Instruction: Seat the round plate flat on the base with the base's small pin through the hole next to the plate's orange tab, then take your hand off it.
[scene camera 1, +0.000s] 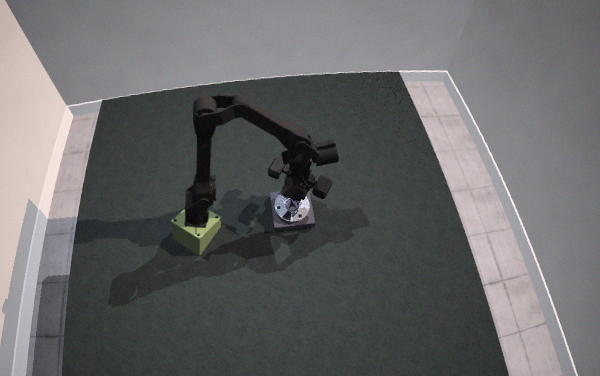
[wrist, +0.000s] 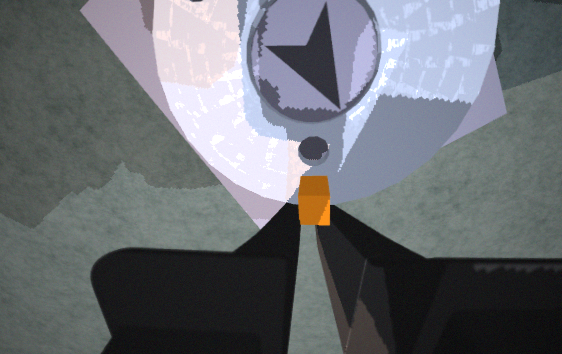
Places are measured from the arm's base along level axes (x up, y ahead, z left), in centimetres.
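Where they show: gripper, between the fingertips: (wrist: 306, 208); arm's base, origin of its link: (scene camera 1: 196, 218).
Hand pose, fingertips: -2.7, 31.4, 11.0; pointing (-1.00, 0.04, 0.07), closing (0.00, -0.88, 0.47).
Each offset is from my fingertips to the top centre of the thing, as dx, dy, dz. "spot": to the spot under its first point. Level surfaces: height alone.
The round plate {+2.7, -2.5, -5.7} (scene camera 1: 286, 214) (wrist: 430, 65), a shiny silver ring, lies over the purple-grey square base {+0.8, -2.6, -5.5} (scene camera 1: 295, 226) (wrist: 125, 55). A dark arrow mark on the base's round middle shows through its large centre opening. The orange tab {+2.7, -0.7, -1.4} (wrist: 314, 201) stands at the plate's rim. The small hole {spot: -1.0, -1.3, -2.2} (wrist: 313, 148) next to the tab looks dark inside; I cannot make out the pin in it. My gripper (scene camera 1: 298, 196) (wrist: 306, 208) is shut on the orange tab. In the scene view it hides the tab and the plate's back edge. I cannot tell whether the plate rests fully flat.
The arm's yellow-green mounting block (scene camera 1: 200, 242) stands to the left of the base, on the dark green floor mat {dx -3.4} (scene camera 1: 350, 300). Light tiles (scene camera 1: 480, 215) run along the right edge of the mat, with grey walls beyond. The arm's shadow falls across the mat.
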